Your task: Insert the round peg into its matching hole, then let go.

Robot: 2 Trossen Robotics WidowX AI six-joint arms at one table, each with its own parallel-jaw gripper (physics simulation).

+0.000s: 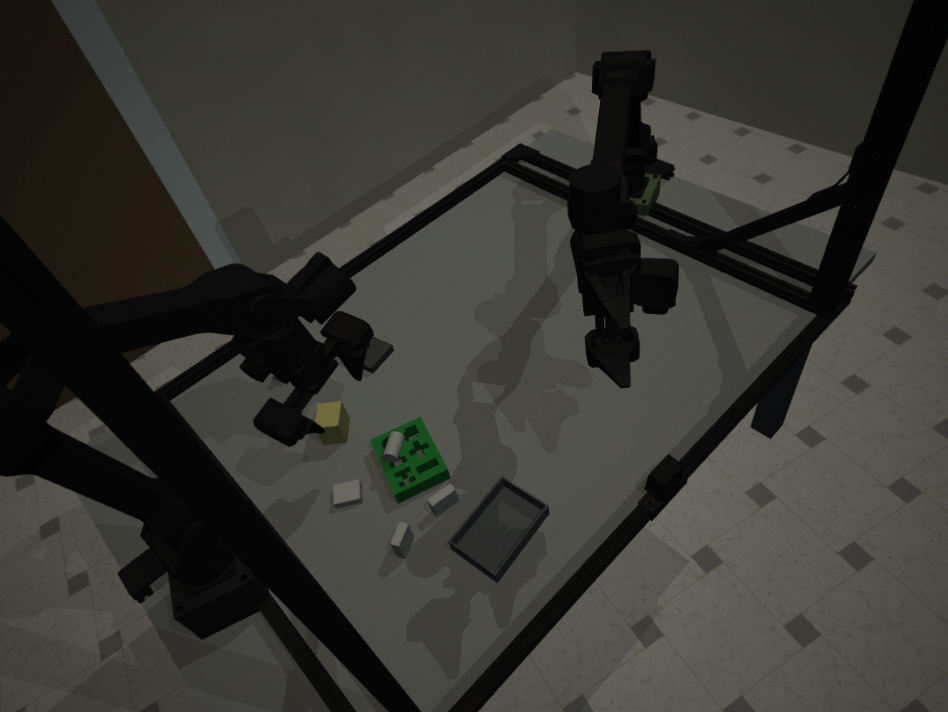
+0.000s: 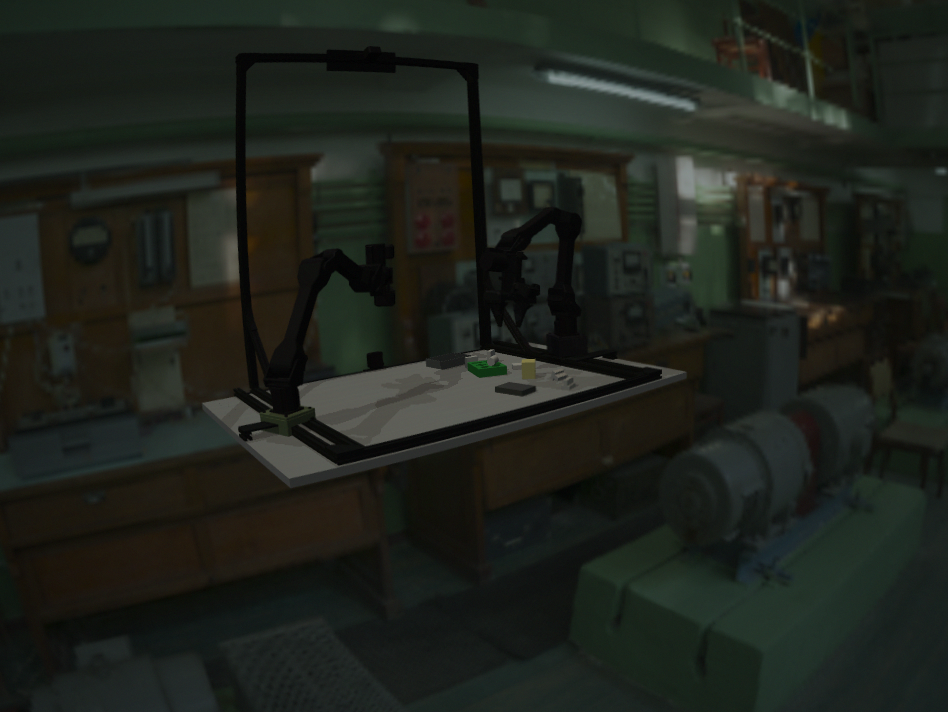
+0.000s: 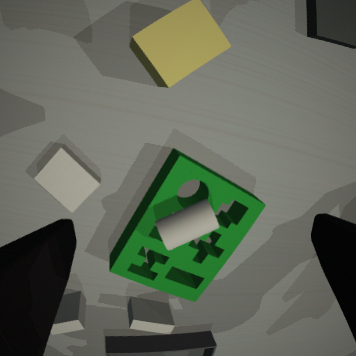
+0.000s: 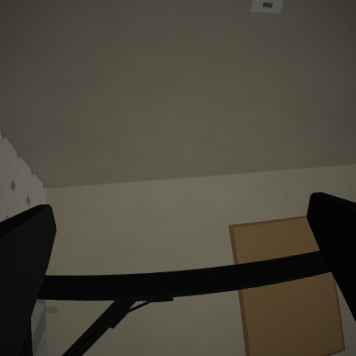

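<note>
The round peg (image 1: 393, 445) (image 3: 187, 225) is a pale cylinder. It lies on its side on top of the green board (image 1: 422, 479) (image 2: 486, 370) (image 3: 222, 192), across the board's middle. The round hole (image 3: 202, 190) is right beside it, and the peg covers a small part of its rim. The peg is not upright in the hole. My left gripper (image 1: 341, 403) (image 2: 509, 321) (image 3: 197, 231) is wide open and empty, raised above the table near the board. My right gripper (image 1: 628, 354) (image 2: 392, 275) (image 4: 183, 213) is open and empty, far from the board.
A yellow block (image 1: 329, 421) (image 3: 180, 42) stands near the board. Pale blocks (image 1: 347, 492) (image 1: 442, 499) (image 1: 400, 538) lie around it. A dark open tray (image 1: 473, 562) (image 3: 160, 342) lies beyond two of them. A dark flat piece (image 1: 377, 354) (image 2: 515, 388) lies behind my left gripper.
</note>
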